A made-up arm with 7 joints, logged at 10 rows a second.
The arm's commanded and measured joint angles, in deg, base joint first. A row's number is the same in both.
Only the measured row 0 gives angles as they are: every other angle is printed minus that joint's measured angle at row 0.
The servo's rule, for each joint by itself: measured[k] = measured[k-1] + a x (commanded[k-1-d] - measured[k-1]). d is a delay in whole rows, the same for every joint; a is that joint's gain. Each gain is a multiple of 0.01, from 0.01 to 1. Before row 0 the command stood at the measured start. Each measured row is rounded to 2 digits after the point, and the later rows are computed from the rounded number. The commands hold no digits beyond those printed.
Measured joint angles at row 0:
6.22, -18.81, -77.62, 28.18, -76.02, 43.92, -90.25
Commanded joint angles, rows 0 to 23:
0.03, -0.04, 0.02, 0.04, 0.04, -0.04, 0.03
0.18, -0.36, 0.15, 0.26, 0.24, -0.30, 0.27
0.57, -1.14, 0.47, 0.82, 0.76, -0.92, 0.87
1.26, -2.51, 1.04, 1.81, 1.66, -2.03, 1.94
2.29, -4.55, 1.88, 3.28, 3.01, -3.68, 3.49
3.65, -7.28, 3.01, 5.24, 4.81, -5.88, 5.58
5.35, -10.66, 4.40, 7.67, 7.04, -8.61, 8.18
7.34, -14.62, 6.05, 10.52, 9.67, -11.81, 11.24
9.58, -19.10, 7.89, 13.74, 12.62, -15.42, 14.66
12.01, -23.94, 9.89, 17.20, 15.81, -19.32, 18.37
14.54, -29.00, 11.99, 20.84, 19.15, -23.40, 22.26
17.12, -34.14, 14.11, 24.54, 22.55, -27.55, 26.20
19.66, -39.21, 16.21, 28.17, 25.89, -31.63, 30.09
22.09, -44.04, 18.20, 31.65, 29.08, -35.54, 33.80
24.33, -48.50, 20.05, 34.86, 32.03, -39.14, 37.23
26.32, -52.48, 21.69, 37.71, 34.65, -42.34, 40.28
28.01, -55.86, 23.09, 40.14, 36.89, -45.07, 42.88
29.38, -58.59, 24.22, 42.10, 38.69, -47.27, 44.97
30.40, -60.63, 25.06, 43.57, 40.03, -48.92, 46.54
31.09, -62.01, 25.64, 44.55, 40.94, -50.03, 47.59
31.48, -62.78, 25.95, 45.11, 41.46, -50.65, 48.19
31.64, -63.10, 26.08, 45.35, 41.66, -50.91, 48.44
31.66, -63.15, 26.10, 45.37, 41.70, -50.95, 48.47
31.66, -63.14, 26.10, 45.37, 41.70, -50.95, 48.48
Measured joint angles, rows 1 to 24:
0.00, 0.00, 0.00, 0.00, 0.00, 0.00, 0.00
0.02, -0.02, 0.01, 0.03, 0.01, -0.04, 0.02
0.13, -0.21, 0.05, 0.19, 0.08, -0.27, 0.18
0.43, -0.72, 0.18, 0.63, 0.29, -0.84, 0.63
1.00, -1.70, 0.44, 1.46, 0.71, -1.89, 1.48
1.89, -3.27, 0.87, 2.73, 1.42, -3.47, 2.79
3.10, -5.48, 1.51, 4.49, 2.47, -5.59, 4.60
4.65, -8.33, 2.38, 6.72, 3.89, -8.25, 6.93
6.51, -11.79, 3.48, 9.38, 5.68, -11.38, 9.73
8.63, -15.81, 4.80, 12.43, 7.83, -14.94, 12.93
10.96, -20.28, 6.33, 15.77, 10.30, -18.79, 16.47
13.43, -25.08, 8.03, 19.32, 13.04, -22.85, 20.23
15.98, -30.06, 9.85, 22.97, 15.99, -26.99, 24.11
18.52, -35.09, 11.76, 26.61, 19.06, -31.07, 28.00
20.98, -40.01, 13.69, 30.14, 22.17, -35.00, 31.77
23.29, -44.68, 15.60, 33.44, 25.23, -38.64, 35.32
25.38, -48.97, 17.43, 36.43, 28.15, -41.90, 38.54
27.19, -52.76, 19.13, 39.03, 30.86, -44.69, 41.36
28.70, -55.97, 20.66, 41.18, 33.29, -46.96, 43.71
29.87, -58.53, 21.98, 42.85, 35.38, -48.68, 45.55
30.71, -60.44, 23.08, 44.04, 37.10, -49.87, 46.88
31.24, -61.73, 23.94, 44.79, 38.45, -50.56, 47.73
31.52, -62.48, 24.58, 45.18, 39.45, -50.87, 48.19
31.62, -62.85, 25.04, 45.31, 40.15, -50.94, 48.37
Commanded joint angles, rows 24 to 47:
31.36, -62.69, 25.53, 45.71, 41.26, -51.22, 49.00
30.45, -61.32, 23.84, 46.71, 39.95, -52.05, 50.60
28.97, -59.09, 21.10, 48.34, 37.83, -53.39, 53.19
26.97, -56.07, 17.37, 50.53, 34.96, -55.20, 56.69
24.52, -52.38, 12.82, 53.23, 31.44, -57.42, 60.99
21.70, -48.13, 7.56, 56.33, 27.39, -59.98, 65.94
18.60, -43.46, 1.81, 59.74, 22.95, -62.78, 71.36
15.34, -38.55, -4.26, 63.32, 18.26, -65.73, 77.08
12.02, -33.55, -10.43, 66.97, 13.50, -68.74, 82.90
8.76, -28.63, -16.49, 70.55, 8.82, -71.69, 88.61
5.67, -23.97, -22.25, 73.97, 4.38, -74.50, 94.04
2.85, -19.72, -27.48, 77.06, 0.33, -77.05, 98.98
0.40, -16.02, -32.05, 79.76, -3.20, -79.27, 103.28
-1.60, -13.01, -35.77, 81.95, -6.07, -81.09, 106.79
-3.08, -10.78, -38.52, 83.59, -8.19, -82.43, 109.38
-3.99, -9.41, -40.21, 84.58, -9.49, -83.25, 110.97
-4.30, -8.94, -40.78, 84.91, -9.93, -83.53, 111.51
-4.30, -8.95, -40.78, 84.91, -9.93, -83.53, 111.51
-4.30, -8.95, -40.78, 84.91, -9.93, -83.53, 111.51
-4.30, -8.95, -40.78, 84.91, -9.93, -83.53, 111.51
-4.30, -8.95, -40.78, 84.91, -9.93, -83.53, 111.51
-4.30, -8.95, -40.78, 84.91, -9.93, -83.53, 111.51
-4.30, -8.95, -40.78, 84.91, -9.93, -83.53, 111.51
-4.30, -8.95, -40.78, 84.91, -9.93, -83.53, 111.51
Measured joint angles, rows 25 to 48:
31.65, -63.01, 25.36, 45.35, 40.63, -50.95, 48.44
31.45, -62.83, 25.41, 45.60, 40.83, -51.19, 48.80
30.76, -62.00, 24.94, 46.38, 40.56, -51.95, 49.97
29.52, -60.40, 23.79, 47.75, 39.71, -53.22, 52.06
27.76, -58.02, 21.86, 49.70, 38.24, -54.96, 55.07
25.52, -54.92, 19.15, 52.17, 36.13, -57.12, 58.92
22.88, -51.19, 15.67, 55.08, 33.42, -59.64, 63.48
19.93, -46.94, 11.51, 58.34, 30.17, -62.40, 68.60
16.76, -42.33, 6.78, 61.83, 26.48, -65.33, 74.11
13.49, -37.50, 1.62, 65.43, 22.46, -68.33, 79.82
10.23, -32.62, -3.81, 69.01, 18.23, -71.29, 85.53
7.08, -27.86, -9.34, 72.48, 13.94, -74.11, 91.06
4.16, -23.38, -14.78, 75.69, 9.72, -76.70, 96.21
1.57, -19.33, -19.96, 78.54, 5.71, -78.96, 100.81
-0.62, -15.85, -24.70, 80.93, 2.06, -80.83, 104.70
-2.32, -13.06, -28.85, 82.79, -1.12, -82.24, 107.74
-3.47, -11.05, -32.26, 84.04, -3.71, -83.13, 109.84
-4.04, -9.89, -34.82, 84.65, -5.64, -83.48, 110.93
-4.22, -9.37, -36.61, 84.83, -6.97, -83.52, 111.31
-4.28, -9.14, -37.86, 84.89, -7.89, -83.53, 111.44
-4.29, -9.04, -38.74, 84.90, -8.52, -83.53, 111.49
-4.30, -8.99, -39.35, 84.91, -8.96, -83.53, 111.50
-4.30, -8.97, -39.78, 84.91, -9.26, -83.53, 111.51
-4.30, -8.96, -40.08, 84.91, -9.47, -83.53, 111.51

